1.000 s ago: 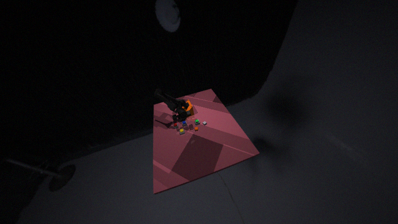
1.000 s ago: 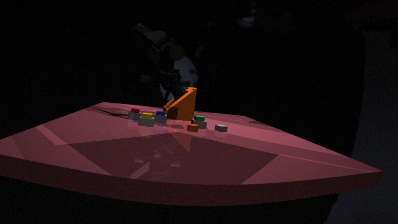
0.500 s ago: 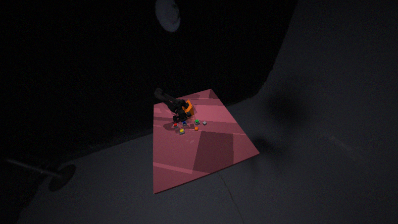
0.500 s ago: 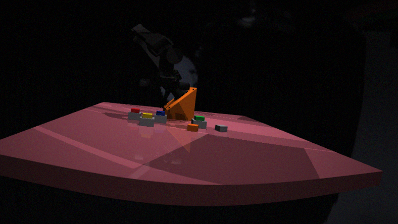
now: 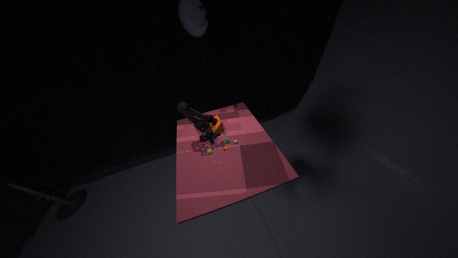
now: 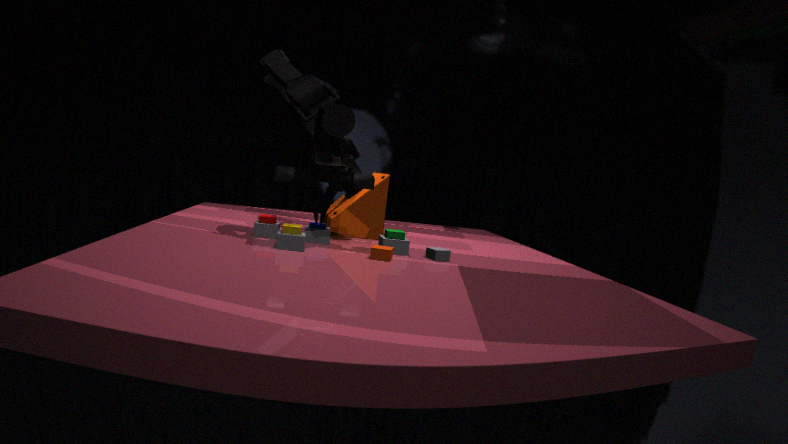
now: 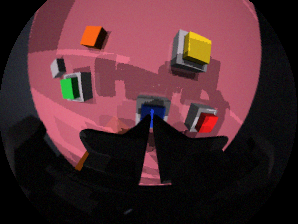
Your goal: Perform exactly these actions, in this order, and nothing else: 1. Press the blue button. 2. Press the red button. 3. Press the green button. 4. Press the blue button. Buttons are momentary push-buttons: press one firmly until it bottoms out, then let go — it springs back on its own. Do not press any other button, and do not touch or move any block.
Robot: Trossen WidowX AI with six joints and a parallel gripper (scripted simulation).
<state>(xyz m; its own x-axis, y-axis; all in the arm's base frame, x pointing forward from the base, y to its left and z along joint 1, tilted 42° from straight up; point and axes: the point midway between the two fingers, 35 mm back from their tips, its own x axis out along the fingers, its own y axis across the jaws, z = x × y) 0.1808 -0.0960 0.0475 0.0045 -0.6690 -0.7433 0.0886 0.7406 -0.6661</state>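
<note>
My gripper tip is now 10 mm above the blue button. From my gripper tip the other things lie so: yellow button (90 mm ahead, 50 mm to the right); then red button (10 mm behind, 100 mm to the right); then green button (50 mm ahead, 130 mm to the left).
</note>
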